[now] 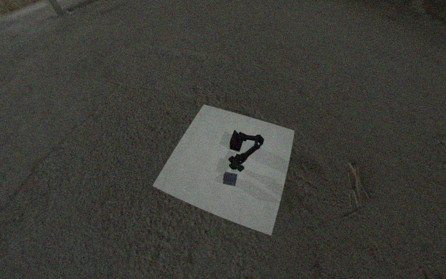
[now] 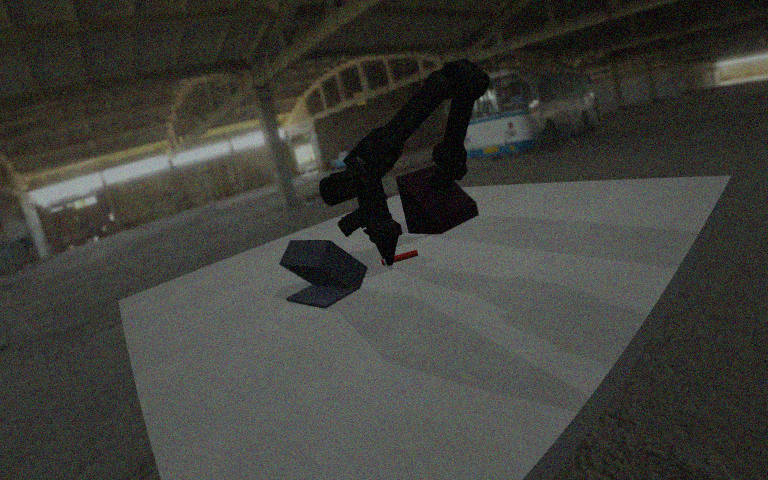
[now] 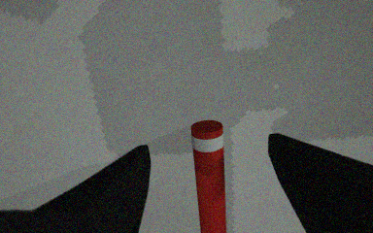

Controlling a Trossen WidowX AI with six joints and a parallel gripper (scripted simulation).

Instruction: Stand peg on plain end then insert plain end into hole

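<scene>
The red peg lies 10 mm to the left of my gripper tip and 10 mm behind it. The rest, counted from my gripper tip: dark sloped panel (150 mm ahead, 50 mm above, 20 mm to the right); flat foot plate (170 mm ahead, 10 mm to the right).
</scene>
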